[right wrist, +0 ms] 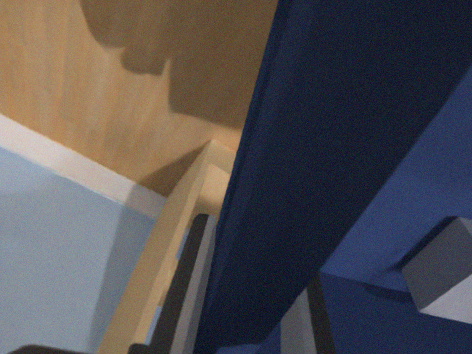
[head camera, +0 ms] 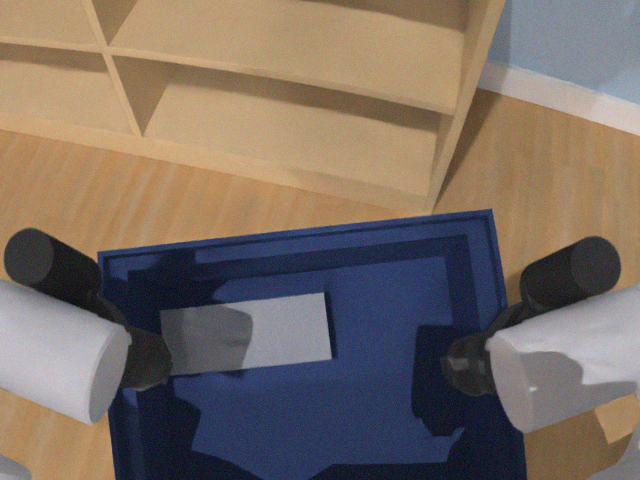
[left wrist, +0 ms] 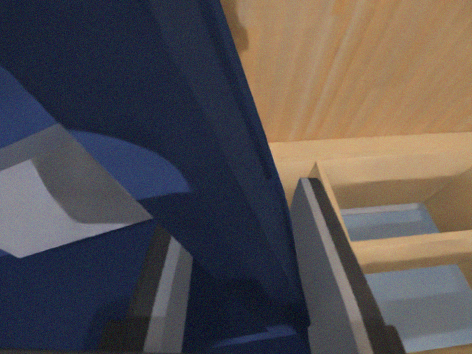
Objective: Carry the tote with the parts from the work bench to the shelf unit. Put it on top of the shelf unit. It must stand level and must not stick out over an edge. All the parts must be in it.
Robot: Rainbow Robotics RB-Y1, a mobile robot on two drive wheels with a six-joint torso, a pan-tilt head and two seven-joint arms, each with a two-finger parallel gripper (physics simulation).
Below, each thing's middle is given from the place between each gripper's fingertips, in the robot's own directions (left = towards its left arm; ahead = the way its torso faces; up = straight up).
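The dark blue tote (head camera: 398,292) has my left hand 3 cm above it, 2 cm past it and 19 cm to the left of it.
With that same dark blue tote, my right hand is 30 mm above it, 30 mm past it and 180 mm to the right of it.
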